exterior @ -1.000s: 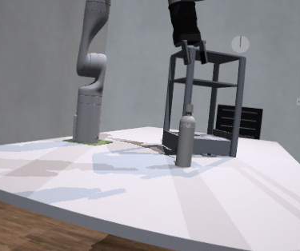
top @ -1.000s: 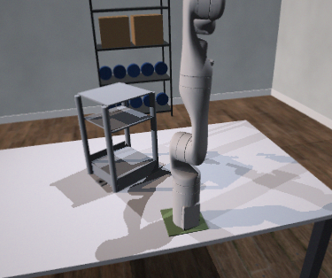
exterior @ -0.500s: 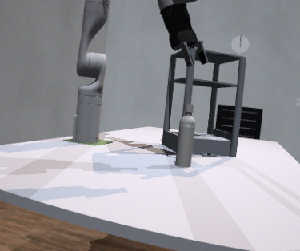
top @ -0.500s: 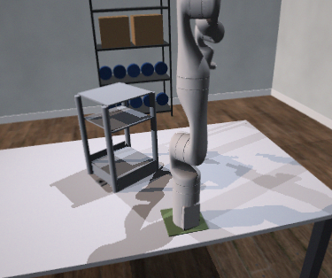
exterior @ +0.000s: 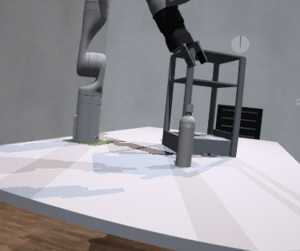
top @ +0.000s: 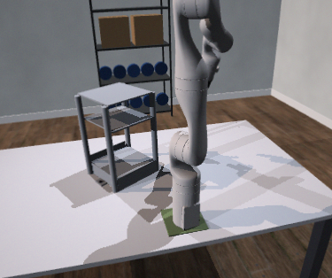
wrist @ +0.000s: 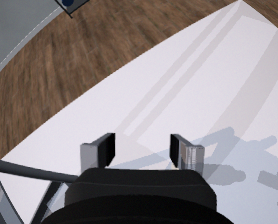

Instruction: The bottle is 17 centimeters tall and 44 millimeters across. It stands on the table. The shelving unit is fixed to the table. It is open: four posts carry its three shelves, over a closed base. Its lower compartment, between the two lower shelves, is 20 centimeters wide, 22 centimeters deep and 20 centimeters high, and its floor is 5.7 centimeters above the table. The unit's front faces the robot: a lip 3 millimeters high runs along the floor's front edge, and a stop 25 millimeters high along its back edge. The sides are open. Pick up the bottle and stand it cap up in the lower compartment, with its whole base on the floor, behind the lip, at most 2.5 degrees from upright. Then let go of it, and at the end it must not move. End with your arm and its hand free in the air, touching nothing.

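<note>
Right now the grey bottle is 1 cm behind my hand and 19 cm below it. The rest, counted from my hand: shelving unit 3 cm ahead, 34 cm to the left, 11 cm below.
</note>
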